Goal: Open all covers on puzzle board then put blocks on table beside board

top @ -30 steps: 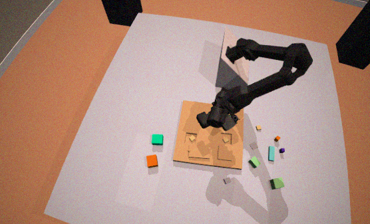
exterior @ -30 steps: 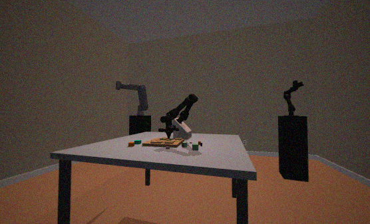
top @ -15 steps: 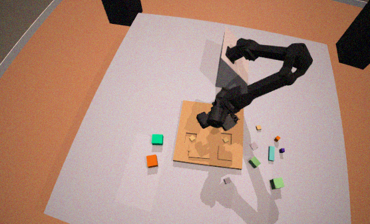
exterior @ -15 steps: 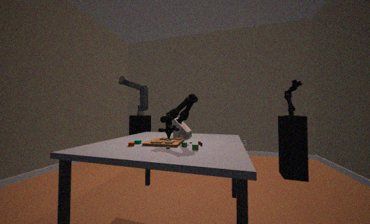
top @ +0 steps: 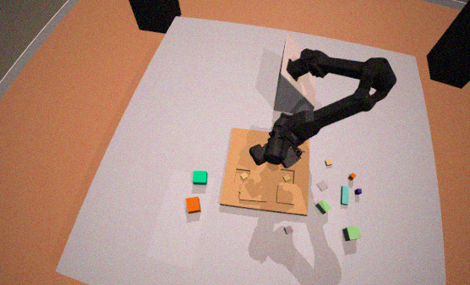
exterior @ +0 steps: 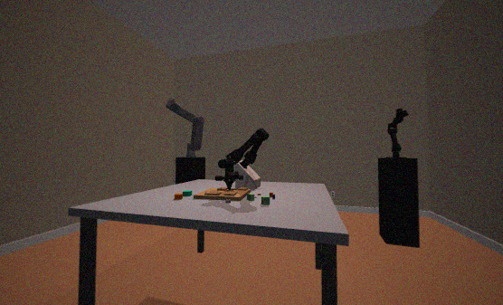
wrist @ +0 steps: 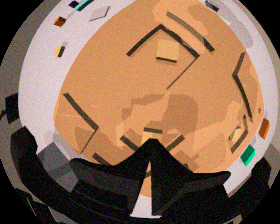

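Now: the tan puzzle board 50 mm ahead of my gripper tip and 10 mm to the left of it. Also, from my gripper tip: teal bar: 280 mm to the left, 70 mm ahead, 20 mm below; tiny orange cube: 290 mm to the left, 10 mm below; green block: 230 mm to the right, 150 mm ahead, 10 mm below.
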